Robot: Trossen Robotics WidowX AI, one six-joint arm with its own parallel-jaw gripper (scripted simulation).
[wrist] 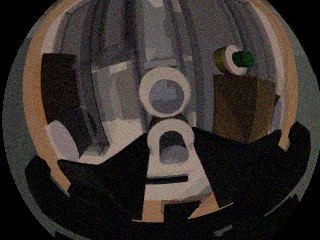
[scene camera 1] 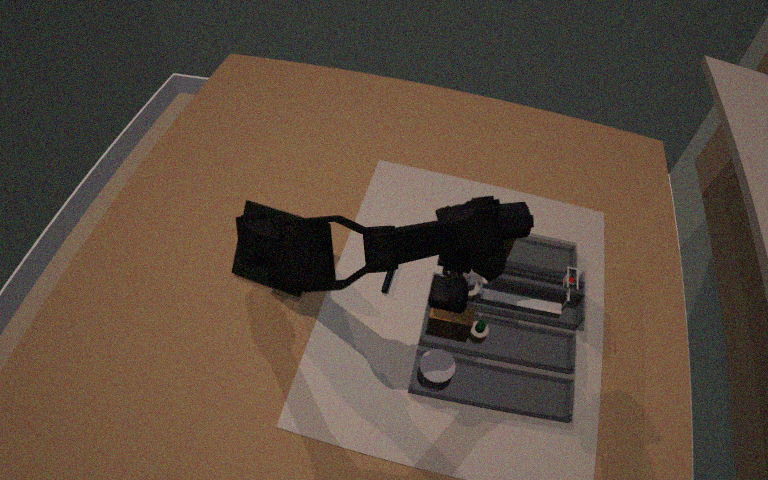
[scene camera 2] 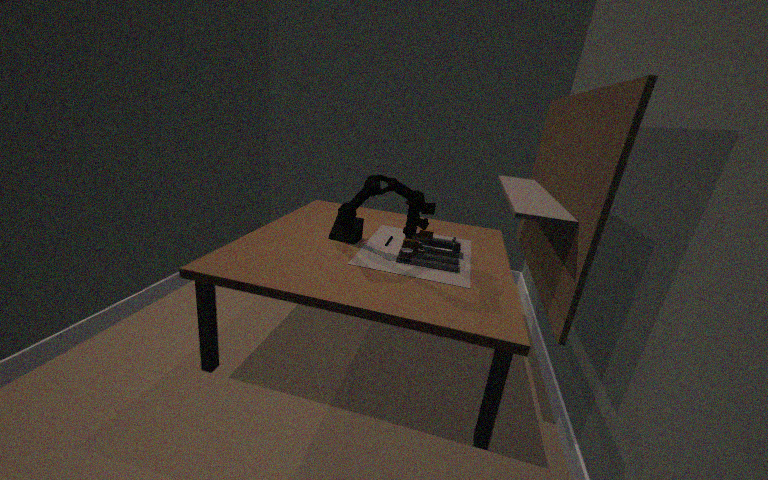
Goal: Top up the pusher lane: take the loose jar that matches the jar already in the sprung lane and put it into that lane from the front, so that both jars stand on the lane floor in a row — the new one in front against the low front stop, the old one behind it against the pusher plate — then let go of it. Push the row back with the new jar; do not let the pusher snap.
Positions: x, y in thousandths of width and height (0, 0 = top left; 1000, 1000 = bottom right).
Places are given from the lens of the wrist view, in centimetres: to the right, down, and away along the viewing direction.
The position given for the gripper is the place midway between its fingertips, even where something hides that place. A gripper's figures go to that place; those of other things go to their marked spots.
gripper (wrist: 530, 560): 1, 1, 10
brown box (wrist: 761, 452): 6, -1, 6
brown box (wrist: 170, 369): -11, -3, 6
